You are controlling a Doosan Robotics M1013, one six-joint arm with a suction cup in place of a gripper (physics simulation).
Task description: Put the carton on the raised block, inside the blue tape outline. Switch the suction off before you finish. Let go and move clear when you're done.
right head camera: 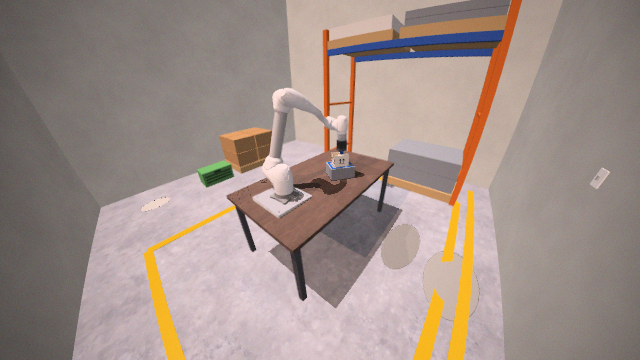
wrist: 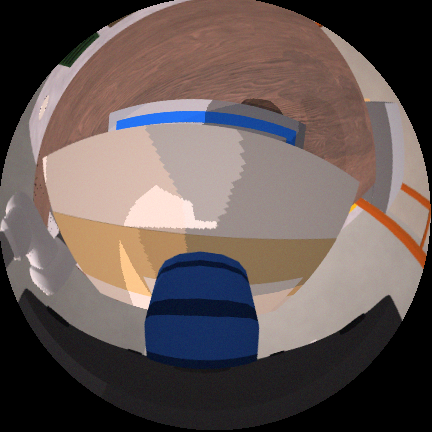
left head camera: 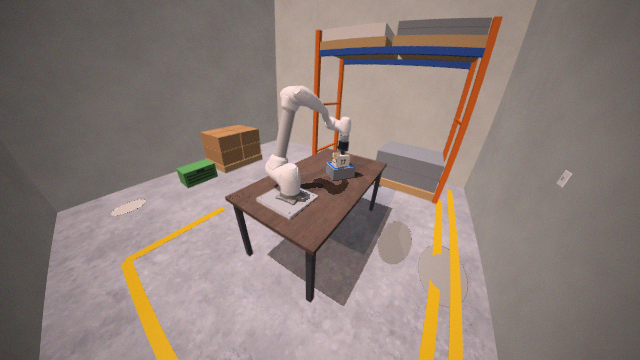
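Where they show: hand, its tool point: (right head camera: 341, 154) (wrist: 203, 259) (left head camera: 342, 155); arm's base, origin of its link: (right head camera: 284, 195) (left head camera: 290, 196).
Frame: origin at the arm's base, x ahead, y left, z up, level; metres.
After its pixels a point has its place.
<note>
The carton (left head camera: 341, 161) @(z 0.156, x 0.576, y -0.212 m) (right head camera: 341, 160) @(z 0.162, x 0.587, y -0.224 m) (wrist: 200, 185), pale with a tan tape band, sits upright on the grey raised block (left head camera: 340, 173) @(z 0.047, x 0.530, y -0.230 m) (right head camera: 340, 173) @(z 0.043, x 0.541, y -0.241 m) (wrist: 150, 108) @(z 0.097, x 0.646, y -0.078 m). Blue tape (wrist: 165, 118) @(z 0.097, x 0.651, y -0.102 m) shows along the carton's edge in the wrist view, with a narrow strip of block outside it. The carton hides the rest of the outline in that view. My suction cup (left head camera: 343, 153) (right head camera: 341, 152) (wrist: 201, 262), blue, is over the carton's top and appears to touch it. Whether the suction holds the carton does not show.
The block stands toward the far end of the brown table (left head camera: 320, 227) @(z -0.023, x -0.176, y -0.365 m) (right head camera: 305, 227) @(z -0.023, x -0.181, y -0.362 m). The white arm base plate (left head camera: 287, 210) @(z 0.002, x -0.164, y -0.088 m) (right head camera: 280, 208) @(z 0.001, x -0.144, y -0.095 m) is at the near end. An orange rack (left head camera: 317, 95) (right head camera: 326, 90) stands behind the table. A green crate (left head camera: 197, 174) and brown boxes (left head camera: 231, 147) are on the floor at left.
</note>
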